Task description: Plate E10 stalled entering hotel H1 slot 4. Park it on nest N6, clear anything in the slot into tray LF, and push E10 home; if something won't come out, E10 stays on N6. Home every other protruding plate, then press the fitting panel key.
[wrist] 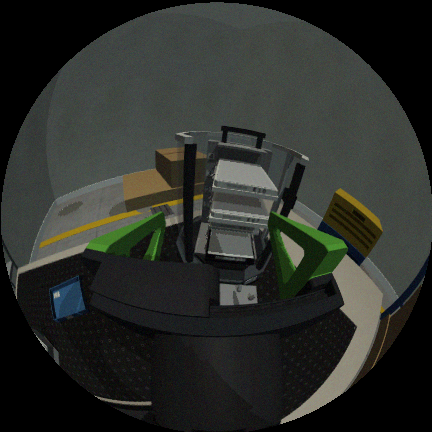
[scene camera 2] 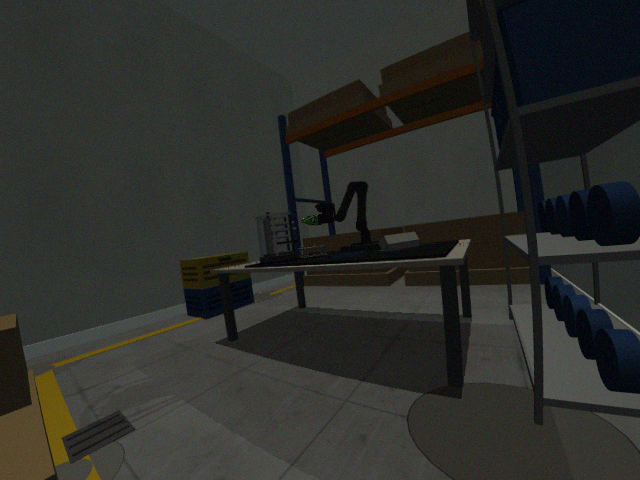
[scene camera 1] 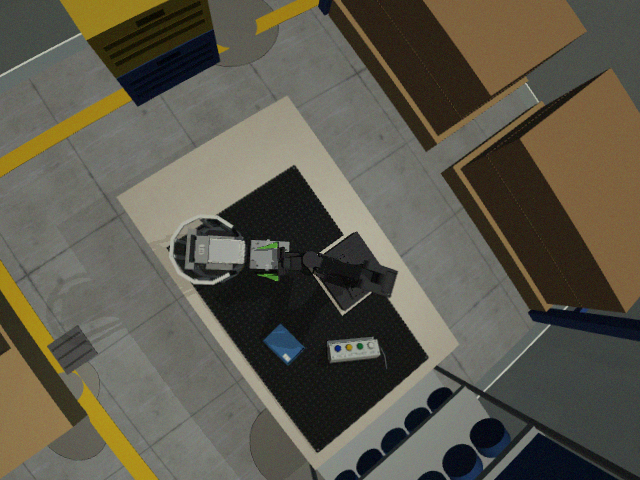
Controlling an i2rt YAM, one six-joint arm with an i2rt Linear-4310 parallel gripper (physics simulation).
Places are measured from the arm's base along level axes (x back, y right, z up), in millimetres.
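Pixels of known places: gripper, between the fingertips: (wrist: 216, 217) (scene camera 2: 303, 221) (scene camera 1: 257, 261); arm's base, origin of its link: (scene camera 2: 366, 243).
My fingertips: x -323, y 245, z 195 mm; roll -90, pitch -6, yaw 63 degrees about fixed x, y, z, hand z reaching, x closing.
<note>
Ahead of a thing's pixels: the offset from my fingertips to its top centre. "spot": to the spot under its first point. Level surfaces: height alone.
Hotel H1 (scene camera 1: 173, 253) (wrist: 190, 200) stands at the mat's left edge in the overhead view. In the wrist view, a pale upper plate {dz +9, dx -91, dy +92 mm} (wrist: 245, 177) and another plate {dz -32, dx -84, dy +89 mm} (wrist: 240, 204) stick out towards me, and a dark-edged piece {dz -113, dx -82, dy +87 mm} (wrist: 231, 243) lies lower. Slot numbers are unreadable. My gripper (scene camera 1: 258, 262) (scene camera 2: 302, 220) (wrist: 216, 217) is open and empty in front of the hotel, above a grey fixture {dz -157, dx +56, dy +5 mm} (scene camera 1: 262, 250) that may be nest N6. A blue tray {dz -215, dx -71, dy -367 mm} (scene camera 1: 283, 343) (wrist: 68, 299) has an unreadable label. The panel {dz -149, dx +179, dy -543 mm} (scene camera 1: 354, 356) (scene camera 2: 400, 240) has blue, yellow, green and white keys.
A small pale block with knobs {spot: dz -173, dx +19, dy +57 mm} (wrist: 238, 294) shows below the hotel, partly hidden by my gripper body. The black mat {dz -232 mm} (scene camera 1: 289, 196) lies on the pale table {dz -245 mm} (scene camera 1: 268, 124). Yellow and blue crates (scene camera 1: 170, 67) (wrist: 350, 225) stand on the floor beyond the table.
</note>
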